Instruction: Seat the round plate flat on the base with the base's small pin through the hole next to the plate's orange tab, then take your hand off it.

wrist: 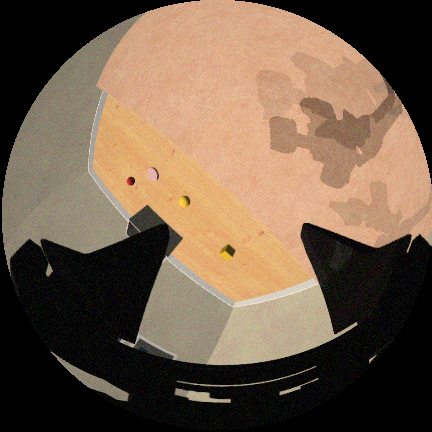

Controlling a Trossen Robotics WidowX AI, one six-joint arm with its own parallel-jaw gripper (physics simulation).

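Frame: origin at the arm's base, x up, y left, z back, level; metres.
Where they show: gripper, fingertip midpoint: (237, 230).
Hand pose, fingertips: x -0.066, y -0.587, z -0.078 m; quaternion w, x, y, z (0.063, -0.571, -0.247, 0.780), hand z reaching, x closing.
After its pixels a point has its place.
My gripper (237, 230) {x -0.066, y -0.587, z -0.078 m} is open, with its two black fingers wide apart at the lower left and lower right of the wrist view and no object between them. The round plate with its orange tab and the base with its small pin do not show in this view. Shadows, seemingly of the arm, fall on the pinkish surface (200, 75) {x -0.274, y -0.478, z 0.108 m} at the upper right.
Beyond the pinkish surface's edge lies a wooden floor (120, 135) with a red ball (130, 181), a pale pink disc (152, 174), a yellow ball (184, 201) and a yellow block (227, 252). A dark panel (149, 220) is partly behind the left finger. Grey walls (185, 305) stand around.
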